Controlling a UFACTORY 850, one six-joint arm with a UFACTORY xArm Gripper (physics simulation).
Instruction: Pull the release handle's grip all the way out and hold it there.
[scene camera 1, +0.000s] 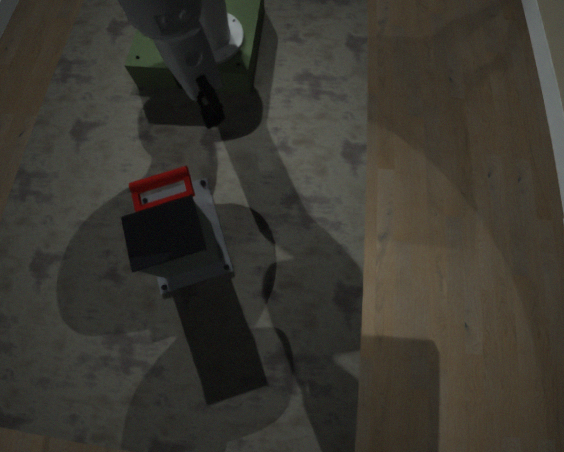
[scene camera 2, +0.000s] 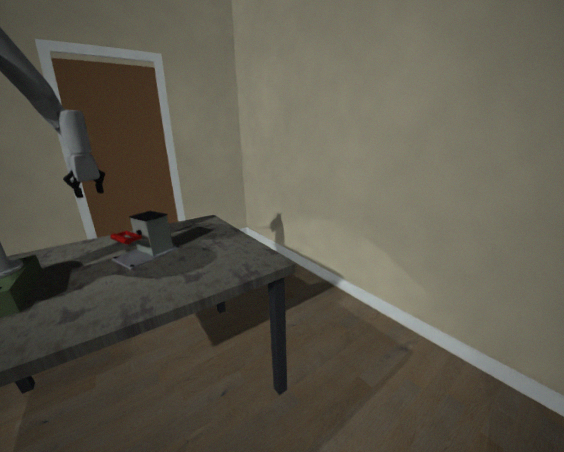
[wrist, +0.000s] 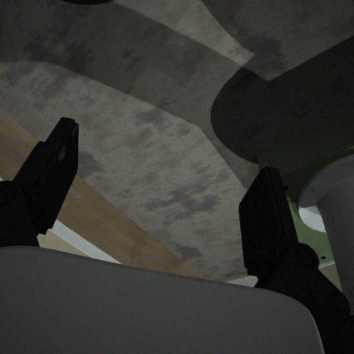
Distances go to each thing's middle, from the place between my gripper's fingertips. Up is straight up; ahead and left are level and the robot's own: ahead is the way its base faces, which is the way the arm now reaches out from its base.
Now: the base plate (scene camera 1: 203, 198) 280 mm below my hand, 160 mm ahead of it and 80 mm to the right of it.
